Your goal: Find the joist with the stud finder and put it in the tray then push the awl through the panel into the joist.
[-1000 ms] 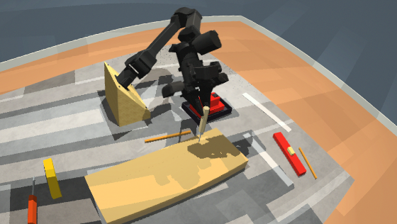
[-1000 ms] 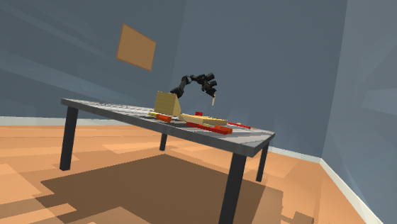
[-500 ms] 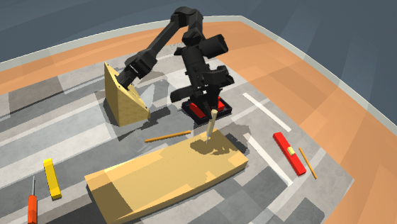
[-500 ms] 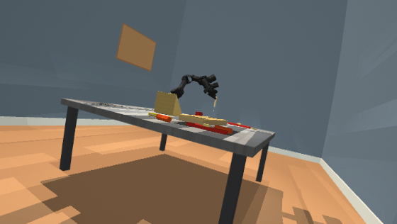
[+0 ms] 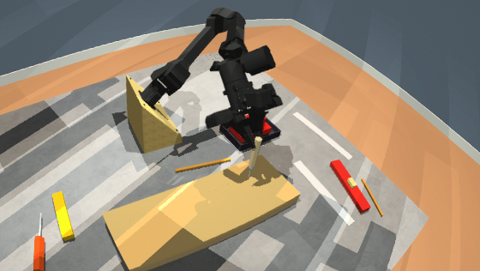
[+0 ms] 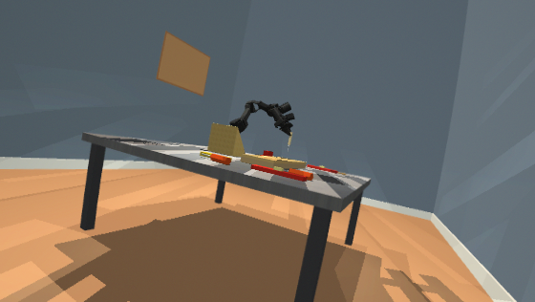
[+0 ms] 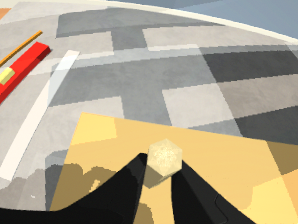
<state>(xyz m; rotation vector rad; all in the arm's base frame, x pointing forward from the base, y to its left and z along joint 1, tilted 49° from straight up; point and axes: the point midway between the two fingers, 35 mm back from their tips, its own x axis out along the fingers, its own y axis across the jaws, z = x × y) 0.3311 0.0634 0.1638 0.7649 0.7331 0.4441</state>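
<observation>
Now: the awl 5 cm below my gripper tip. The rest, counted from my gripper tip: dark tray: 23 cm behind, 17 cm below, 16 cm to the left; yellow bar: 54 cm to the right, 18 cm below, 10 cm behind; stud finder: 24 cm behind, 18 cm to the left, 14 cm below.
</observation>
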